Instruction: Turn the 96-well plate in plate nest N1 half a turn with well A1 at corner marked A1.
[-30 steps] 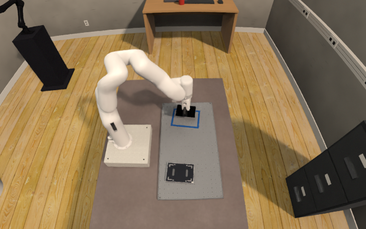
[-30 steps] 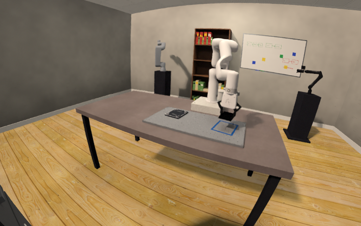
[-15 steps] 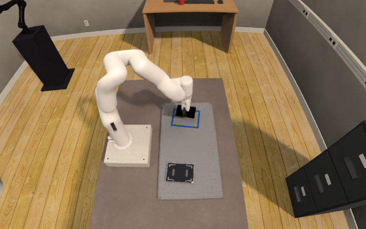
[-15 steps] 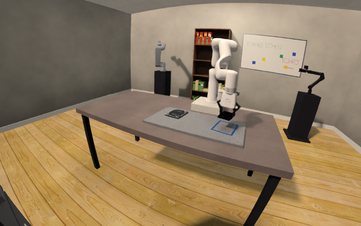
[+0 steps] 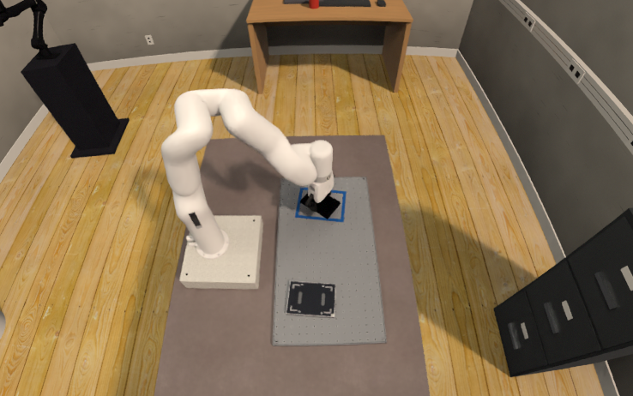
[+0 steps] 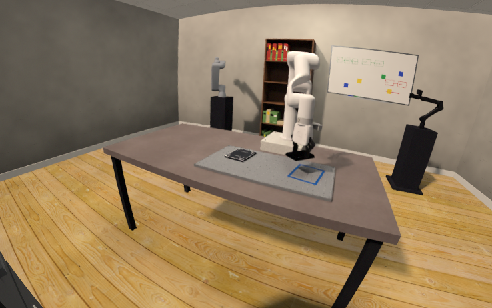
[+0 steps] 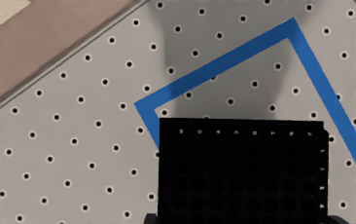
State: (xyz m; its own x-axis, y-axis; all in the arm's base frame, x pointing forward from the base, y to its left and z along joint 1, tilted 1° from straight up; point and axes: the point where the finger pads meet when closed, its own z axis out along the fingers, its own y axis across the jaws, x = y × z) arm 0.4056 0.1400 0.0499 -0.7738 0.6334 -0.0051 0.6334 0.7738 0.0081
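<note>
The plate nest N1 is 5 cm behind my hand, 35 cm to the right of it and 9 cm below it. The rest, counted from my hand: black 96-well plate 1 cm below.
</note>
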